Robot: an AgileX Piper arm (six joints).
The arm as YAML. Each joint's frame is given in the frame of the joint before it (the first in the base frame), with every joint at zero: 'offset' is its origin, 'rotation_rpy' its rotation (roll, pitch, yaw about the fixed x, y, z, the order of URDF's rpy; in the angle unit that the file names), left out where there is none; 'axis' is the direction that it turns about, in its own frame. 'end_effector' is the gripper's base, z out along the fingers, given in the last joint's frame.
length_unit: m
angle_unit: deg
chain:
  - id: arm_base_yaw
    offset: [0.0, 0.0, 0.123]
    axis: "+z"
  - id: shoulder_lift
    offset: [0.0, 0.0, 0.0]
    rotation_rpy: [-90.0, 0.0, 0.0]
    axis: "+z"
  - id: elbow
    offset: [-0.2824, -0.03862, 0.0]
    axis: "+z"
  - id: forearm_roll
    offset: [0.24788, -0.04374, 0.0]
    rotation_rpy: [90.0, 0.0, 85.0]
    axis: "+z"
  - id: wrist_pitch
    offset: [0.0, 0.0, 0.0]
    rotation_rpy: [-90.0, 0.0, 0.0]
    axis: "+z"
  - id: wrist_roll
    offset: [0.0, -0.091, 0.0]
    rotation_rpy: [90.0, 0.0, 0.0]
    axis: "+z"
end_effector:
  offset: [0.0, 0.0, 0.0]
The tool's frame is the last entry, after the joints.
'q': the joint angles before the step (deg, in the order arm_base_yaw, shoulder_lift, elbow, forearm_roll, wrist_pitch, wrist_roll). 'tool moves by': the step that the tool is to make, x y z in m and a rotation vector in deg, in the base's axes. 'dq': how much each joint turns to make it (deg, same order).
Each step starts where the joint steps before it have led.
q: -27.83, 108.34, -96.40, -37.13, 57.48, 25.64
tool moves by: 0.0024, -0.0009, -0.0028, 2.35, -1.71, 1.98
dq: -0.69, 0.13, 0.01, 3.96, -2.17, -2.57
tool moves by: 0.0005, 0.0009, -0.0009, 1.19, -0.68, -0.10
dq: -0.08, 0.01, -0.02, 1.45, -0.09, -0.15
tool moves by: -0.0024, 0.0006, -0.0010, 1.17, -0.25, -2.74
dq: 0.00, -0.02, 0.02, 0.12, 1.65, 2.43
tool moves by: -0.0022, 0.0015, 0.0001, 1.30, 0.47, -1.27
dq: 0.00, -0.12, -0.16, 0.87, 1.72, 0.36
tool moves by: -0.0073, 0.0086, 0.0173, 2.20, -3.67, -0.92
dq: 0.01, -2.82, 0.01, 3.64, 0.84, 0.23
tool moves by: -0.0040, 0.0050, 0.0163, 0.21, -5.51, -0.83
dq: -0.07, -2.38, 0.13, 1.84, -1.96, 1.94
